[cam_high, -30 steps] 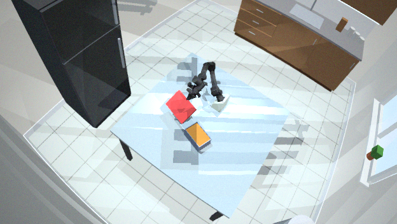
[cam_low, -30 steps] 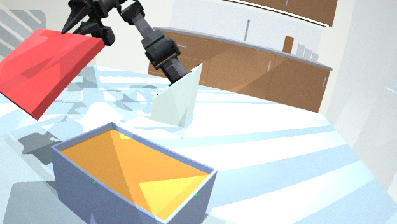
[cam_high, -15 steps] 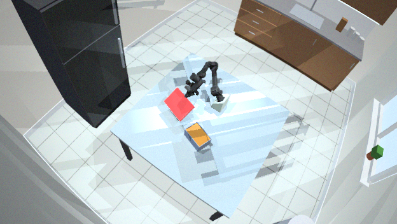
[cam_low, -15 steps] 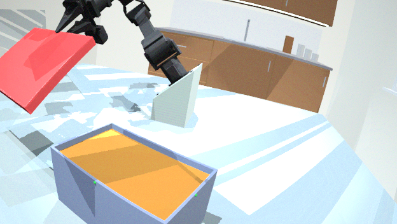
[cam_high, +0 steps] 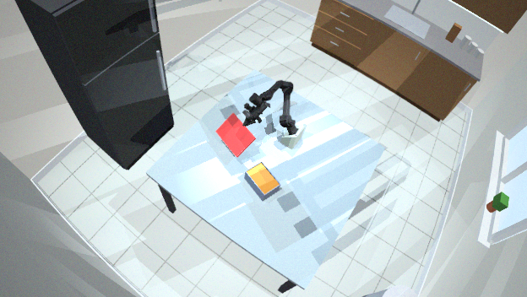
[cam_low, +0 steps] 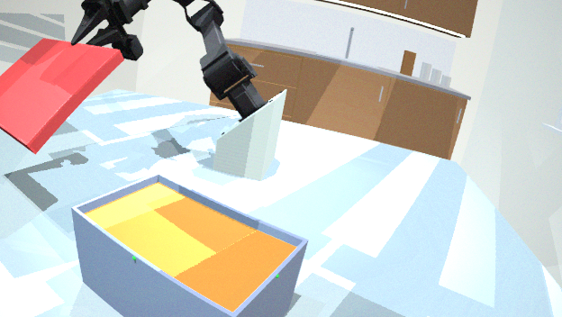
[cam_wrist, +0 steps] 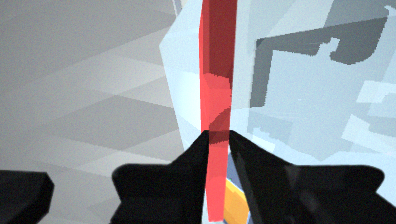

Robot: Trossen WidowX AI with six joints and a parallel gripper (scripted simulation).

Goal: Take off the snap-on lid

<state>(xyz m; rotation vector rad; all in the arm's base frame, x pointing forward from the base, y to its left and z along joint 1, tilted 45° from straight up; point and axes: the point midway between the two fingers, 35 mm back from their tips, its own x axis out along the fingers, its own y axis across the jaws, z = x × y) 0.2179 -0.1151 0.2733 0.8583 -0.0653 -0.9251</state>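
Now: the red lid 6 cm ahead of my gripper tip, 5 cm below it and 3 cm to the right of it. The rest, counted from my gripper tip: storage box (27 cm to the left, 20 cm ahead, 18 cm below).
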